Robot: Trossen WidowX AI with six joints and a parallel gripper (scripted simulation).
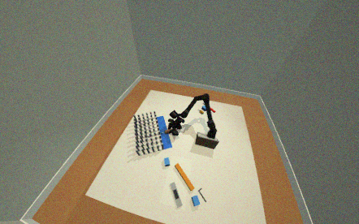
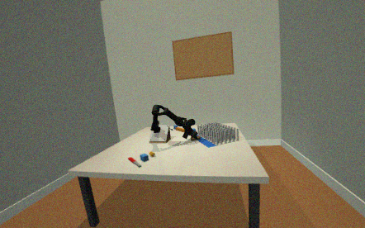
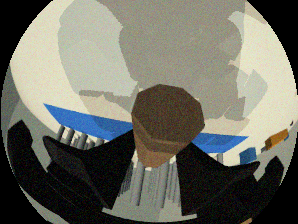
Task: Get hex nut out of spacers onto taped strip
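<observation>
Right now my gripper tip is 60 mm short of the blue taped strip and 10 mm above it. From my gripper tip the other things lie so: yellow piece 290 mm behind, 380 mm to the right; then hook tool 80 mm ahead, 50 mm to the left; then orange bar 240 mm behind, 360 mm to the left.
</observation>
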